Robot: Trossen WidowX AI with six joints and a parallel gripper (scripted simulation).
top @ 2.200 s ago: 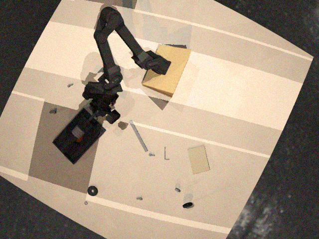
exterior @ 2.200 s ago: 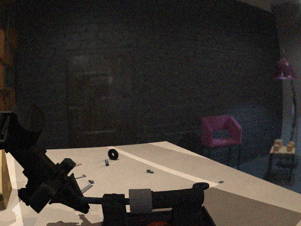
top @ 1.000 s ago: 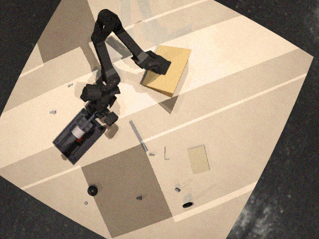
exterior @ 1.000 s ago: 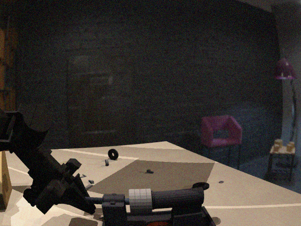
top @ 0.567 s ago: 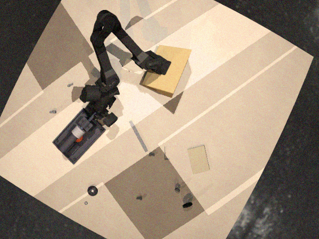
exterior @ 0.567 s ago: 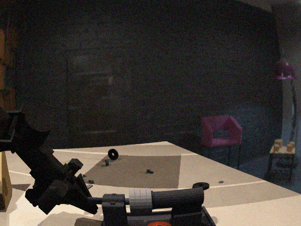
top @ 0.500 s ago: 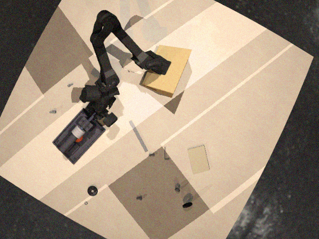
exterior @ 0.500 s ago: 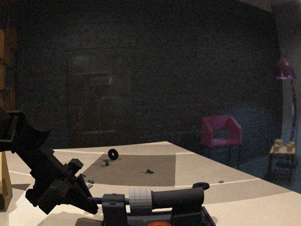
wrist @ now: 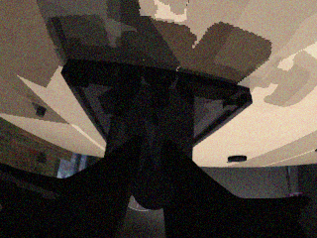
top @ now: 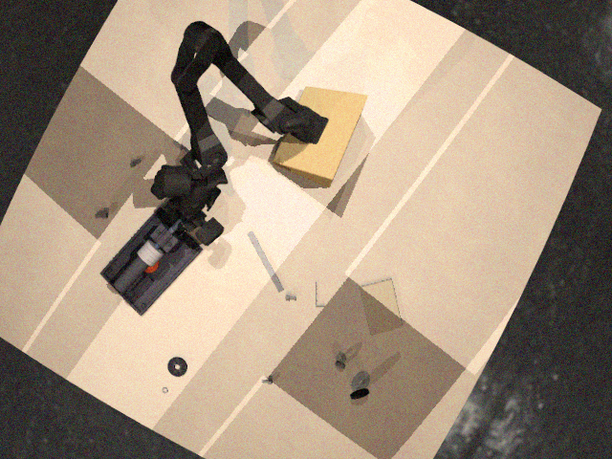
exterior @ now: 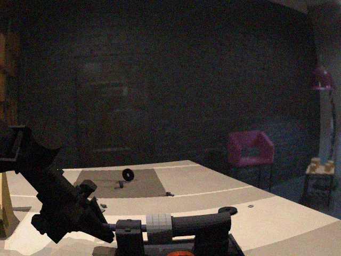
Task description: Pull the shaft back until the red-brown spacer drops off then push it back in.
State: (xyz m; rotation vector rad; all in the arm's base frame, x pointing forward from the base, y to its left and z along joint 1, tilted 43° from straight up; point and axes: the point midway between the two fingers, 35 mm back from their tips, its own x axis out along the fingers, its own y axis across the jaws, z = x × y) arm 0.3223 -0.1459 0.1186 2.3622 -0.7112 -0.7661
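My gripper tip is 5 cm short of the grey-blue shaft, 3 cm below it and 1 cm to the left of it. Round my gripper tip: grey flat bar 22 cm to the left, 5 cm below, 2 cm behind; thin pin 38 cm to the left, 5 cm below, 1 cm ahead; red-brown spacer 11 cm ahead, 4 cm to the right, 4 cm below.
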